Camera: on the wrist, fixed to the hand. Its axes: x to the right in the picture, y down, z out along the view.
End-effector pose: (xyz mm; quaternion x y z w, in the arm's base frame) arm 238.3 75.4 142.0 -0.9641 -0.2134 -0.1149 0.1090
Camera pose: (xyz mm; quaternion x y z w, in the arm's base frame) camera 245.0 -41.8 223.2 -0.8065 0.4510 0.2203 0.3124
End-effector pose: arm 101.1 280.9 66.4 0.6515 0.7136 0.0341 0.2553
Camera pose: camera 143.4 308.3 199.9 0.9850 0.0168 -0.0783 0.1526
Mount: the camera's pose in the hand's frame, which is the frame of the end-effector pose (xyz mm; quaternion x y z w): -17.6 93.6 -106.3 0.2085 -0.1892 0.6668 0.6900
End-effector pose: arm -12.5 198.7 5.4 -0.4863 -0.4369 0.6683 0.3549
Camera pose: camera 89.8 174.0 -91.0 0.4264 -0.0950 -0.8809 0.1820
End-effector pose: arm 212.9 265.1 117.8 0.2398 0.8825 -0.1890 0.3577
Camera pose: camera 218.8 389.9 186.8 0.7927 0.3419 -0.1213 0.4898
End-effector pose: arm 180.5 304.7 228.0 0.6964 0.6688 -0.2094 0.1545
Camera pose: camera 282.5 336.7 322.6 0.9191 -0.0758 -0.3127 0.2276
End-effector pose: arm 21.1 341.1 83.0 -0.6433 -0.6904 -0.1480 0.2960
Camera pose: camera 135.6 276.8 139.0 -0.8705 -0.1343 0.3609 0.3064
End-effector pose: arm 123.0 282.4 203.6 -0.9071 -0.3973 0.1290 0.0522
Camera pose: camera 207.0 206.8 290.7 -0.8555 0.3477 0.3783 0.0640
